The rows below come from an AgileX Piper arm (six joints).
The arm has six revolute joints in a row. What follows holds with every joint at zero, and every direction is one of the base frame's. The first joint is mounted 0.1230 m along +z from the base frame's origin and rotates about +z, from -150.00 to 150.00 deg. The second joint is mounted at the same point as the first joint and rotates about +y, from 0.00 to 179.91 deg. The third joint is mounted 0.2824 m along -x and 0.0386 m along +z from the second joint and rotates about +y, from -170.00 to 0.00 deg. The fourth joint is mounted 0.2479 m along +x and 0.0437 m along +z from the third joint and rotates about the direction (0.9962, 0, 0.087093), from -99.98 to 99.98 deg. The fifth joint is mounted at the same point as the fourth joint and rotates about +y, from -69.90 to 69.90 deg. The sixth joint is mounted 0.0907 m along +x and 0.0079 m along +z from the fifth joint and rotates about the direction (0.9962, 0, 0.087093), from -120.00 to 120.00 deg. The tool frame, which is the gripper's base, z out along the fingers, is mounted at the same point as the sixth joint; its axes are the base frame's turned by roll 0.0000, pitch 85.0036 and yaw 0.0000 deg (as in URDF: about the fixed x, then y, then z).
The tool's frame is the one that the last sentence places.
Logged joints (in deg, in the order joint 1, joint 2, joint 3, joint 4, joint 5, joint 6), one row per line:
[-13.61, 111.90, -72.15, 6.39, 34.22, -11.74]
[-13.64, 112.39, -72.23, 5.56, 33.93, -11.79]
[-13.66, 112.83, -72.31, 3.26, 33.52, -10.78]
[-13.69, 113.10, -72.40, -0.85, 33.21, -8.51]
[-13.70, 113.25, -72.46, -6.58, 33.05, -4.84]
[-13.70, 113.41, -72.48, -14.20, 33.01, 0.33]
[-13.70, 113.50, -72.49, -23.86, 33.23, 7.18]
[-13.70, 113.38, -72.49, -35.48, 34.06, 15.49]
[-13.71, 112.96, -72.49, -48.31, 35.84, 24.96]
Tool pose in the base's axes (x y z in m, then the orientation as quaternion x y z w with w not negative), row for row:
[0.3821, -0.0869, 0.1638, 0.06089, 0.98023, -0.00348, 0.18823]
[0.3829, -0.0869, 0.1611, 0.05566, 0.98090, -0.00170, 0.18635]
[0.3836, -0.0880, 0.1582, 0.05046, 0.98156, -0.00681, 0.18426]
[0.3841, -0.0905, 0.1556, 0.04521, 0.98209, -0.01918, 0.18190]
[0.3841, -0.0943, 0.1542, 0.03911, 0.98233, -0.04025, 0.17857]
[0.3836, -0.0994, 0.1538, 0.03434, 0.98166, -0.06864, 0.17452]
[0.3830, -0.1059, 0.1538, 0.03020, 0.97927, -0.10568, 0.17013]
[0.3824, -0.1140, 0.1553, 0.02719, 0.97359, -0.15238, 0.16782]
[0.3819, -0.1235, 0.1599, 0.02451, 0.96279, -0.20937, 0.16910]
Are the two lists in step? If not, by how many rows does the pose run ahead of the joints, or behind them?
The pose runs 1 row behind the joints: the pose in row i belongs to the joints in row i - 1.
